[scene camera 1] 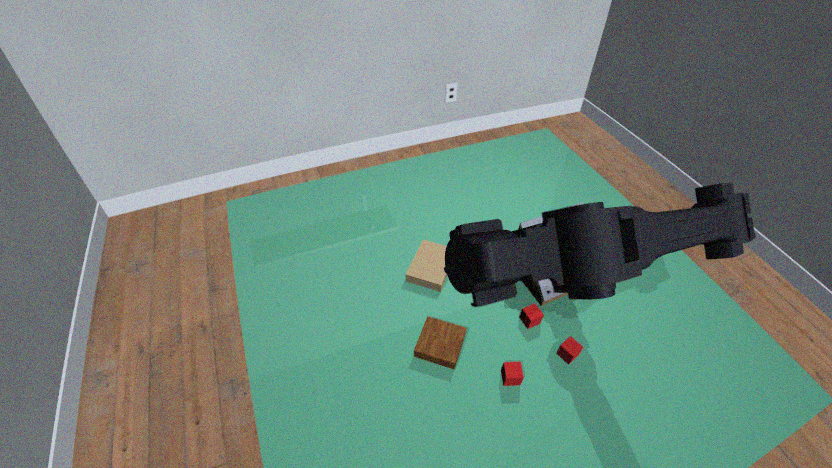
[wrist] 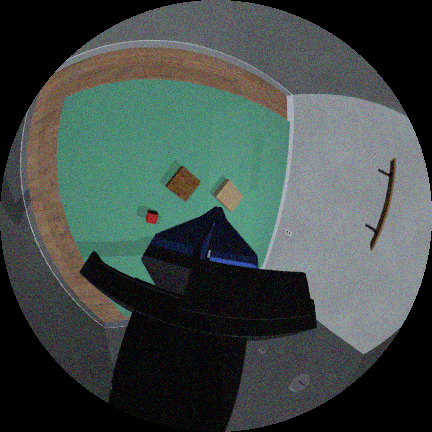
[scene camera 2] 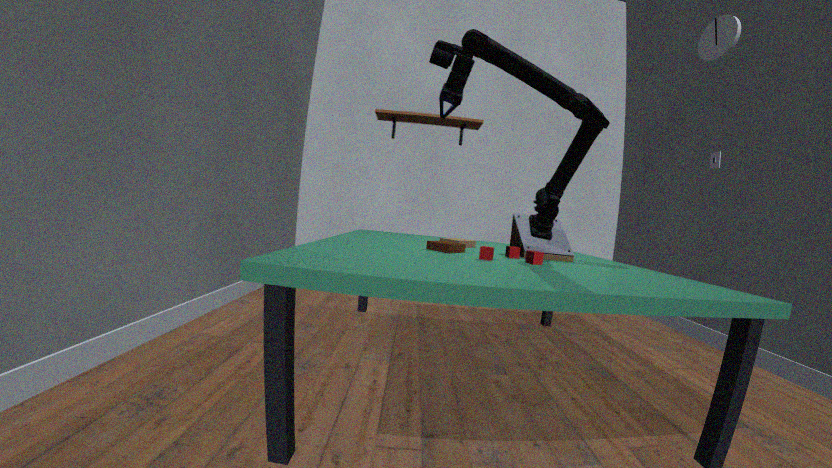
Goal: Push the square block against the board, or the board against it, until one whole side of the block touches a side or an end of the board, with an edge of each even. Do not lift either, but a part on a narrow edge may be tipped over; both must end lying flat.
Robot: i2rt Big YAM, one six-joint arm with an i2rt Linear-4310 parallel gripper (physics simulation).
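Places are measured from the arm's base along level axes (x ahead, y left, z up), in millimetres.
Pixels of known places: gripper, fingertip midpoint: (wrist: pixel 217 212) (scene camera 2: pixel 442 118); arm's base at its link origin: (scene camera 2: pixel 539 228).
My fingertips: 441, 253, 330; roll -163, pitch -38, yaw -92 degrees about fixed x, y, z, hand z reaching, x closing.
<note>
Ahead of a thing's pixels: the offset from my fingertips to its top centre, as dx, dy, dz.
A dark brown wooden slab @[-57, -116, -417] (scene camera 1: pixel 440 341) (scene camera 2: pixel 445 246) (wrist: pixel 183 183), nearly square, lies flat on the table. A light tan slab @[-116, -356, -417] (scene camera 1: pixel 426 264) (scene camera 2: pixel 463 242) (wrist: pixel 229 195) lies flat, apart from it with a gap between them. It looks slightly oblong in the wrist view; I cannot tell for certain which is the block and which is the board. The arm covers the tan slab's right part in scene camera 1. My gripper (scene camera 2: pixel 443 116) (wrist: pixel 217 212) is shut and empty, high above the table. Its fingers are hidden behind the arm in scene camera 1.
Three red cubes @[-185, +15, -408] (scene camera 1: pixel 512 373) @[-303, -113, -408] (scene camera 1: pixel 531 315) @[-347, +5, -408] (scene camera 1: pixel 569 349) lie right of the dark slab in scene camera 1. The arm's base plate (scene camera 2: pixel 552 235) stands at the green table's (scene camera 2: pixel 372 279) far right side. A wall shelf (scene camera 2: pixel 407 118) hangs behind the arm.
</note>
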